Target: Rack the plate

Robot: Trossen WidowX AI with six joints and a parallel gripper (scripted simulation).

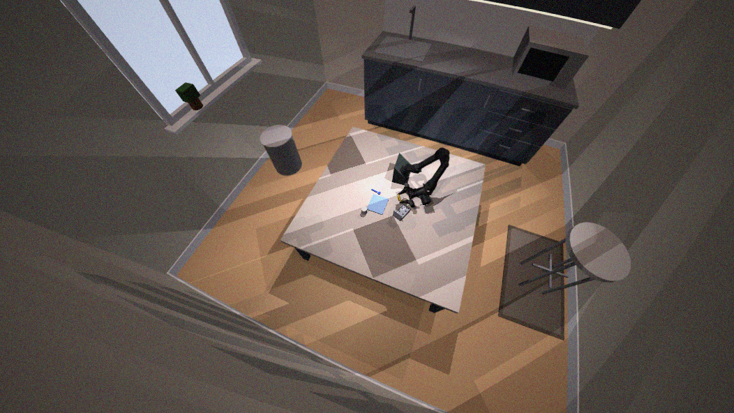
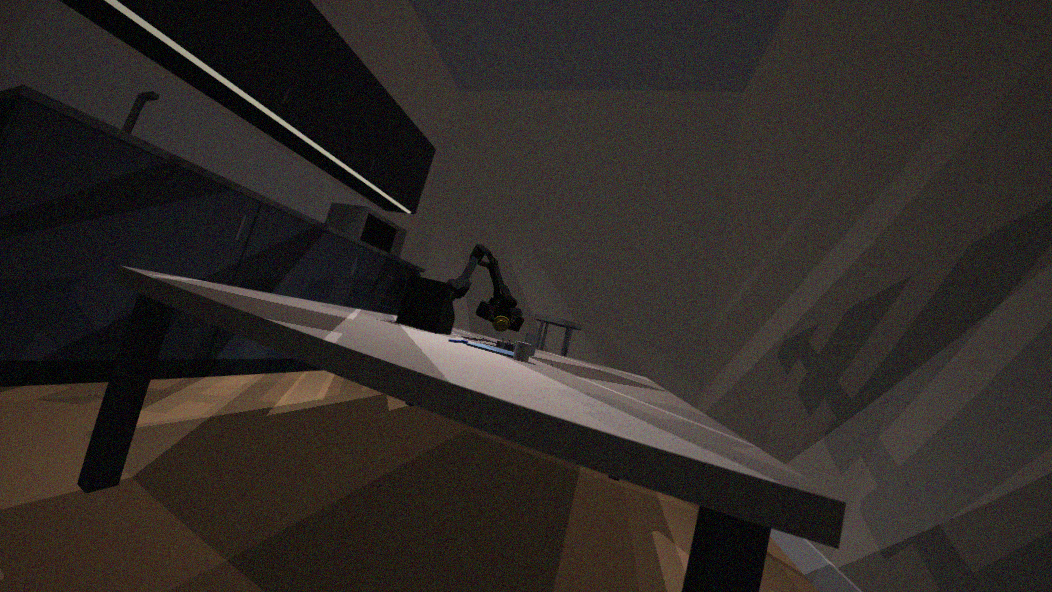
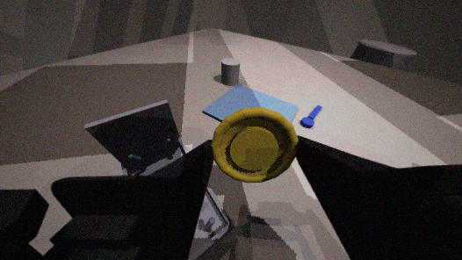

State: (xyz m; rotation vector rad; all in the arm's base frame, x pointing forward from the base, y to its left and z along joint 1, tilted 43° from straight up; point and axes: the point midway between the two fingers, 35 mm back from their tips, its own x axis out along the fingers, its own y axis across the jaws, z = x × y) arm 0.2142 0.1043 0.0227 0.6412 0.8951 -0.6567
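The grey dish rack lies 60 mm to the left of my gripper tip, 60 mm below it and 50 mm ahead of it. The rest, counted from my gripper tip: blue utensil 190 mm to the right, 80 mm below, 30 mm behind; yellow plate 10 mm to the left; white cup 200 mm to the right, 180 mm ahead, 60 mm below.
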